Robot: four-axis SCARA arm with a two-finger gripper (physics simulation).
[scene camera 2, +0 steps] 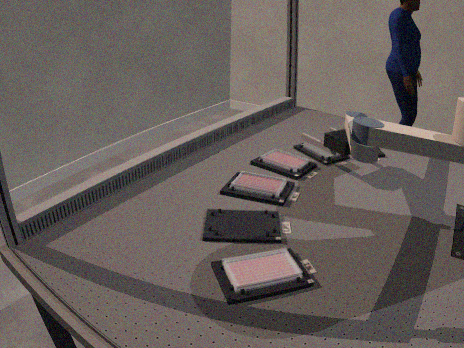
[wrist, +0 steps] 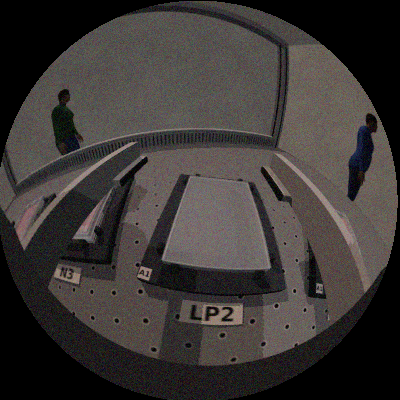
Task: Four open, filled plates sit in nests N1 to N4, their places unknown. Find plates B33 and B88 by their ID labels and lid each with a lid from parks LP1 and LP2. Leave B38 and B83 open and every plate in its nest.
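Places are measured from the arm's base along level axes (x ahead, y right, z down), in metres.
Where they show: gripper, fingertip midpoint: [scene camera 2: 317, 133] [wrist: 203, 152].
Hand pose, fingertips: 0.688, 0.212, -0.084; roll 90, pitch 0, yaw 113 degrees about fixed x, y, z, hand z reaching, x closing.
Note:
After its pixels a point has its place, as x, y, z.
My gripper [wrist: 203, 152] {0.688, 0.212, -0.084} is open and empty, its fingers spread above and on either side of park LP2 [wrist: 215, 282] {0.605, 0.196, -0.023}. A clear, greyish lid [wrist: 217, 222] {0.653, 0.217, -0.031} [scene camera 2: 320, 150] {0.669, 0.206, -0.031} lies flat on it. The pink plate in N3 [wrist: 95, 222] {0.679, 0.095, -0.032} [scene camera 2: 285, 161] {0.715, 0.039, -0.036} is left of LP2, partly behind the left finger. The plate in N2 [scene camera 2: 260, 184] {0.695, -0.135, -0.039} [wrist: 30, 217] {0.708, -0.081, -0.038} stands further left. The plate in N1 [scene camera 2: 262, 268] {0.513, -0.428, -0.041} is nearest scene camera 2. Park LP1 [scene camera 2: 243, 226] {0.636, -0.302, -0.023} is bare. The N4 nest [wrist: 316, 280] {0.555, 0.283, -0.025} and its plate [wrist: 346, 225] {0.564, 0.409, -0.039} are mostly hidden by the right finger. No plate ID is readable.
The LP2 label [wrist: 212, 313] {0.582, 0.187, -0.015} and N3 label [wrist: 67, 274] {0.628, 0.052, -0.015} lie on the perforated table. A slotted rail [scene camera 2: 150, 165] {1.004, -0.215, -0.038} [wrist: 210, 138] {1.004, 0.356, -0.026} runs behind the nests. A person in blue [scene camera 2: 405, 55] [wrist: 361, 155] and one in green [wrist: 64, 122] stand beyond the table.

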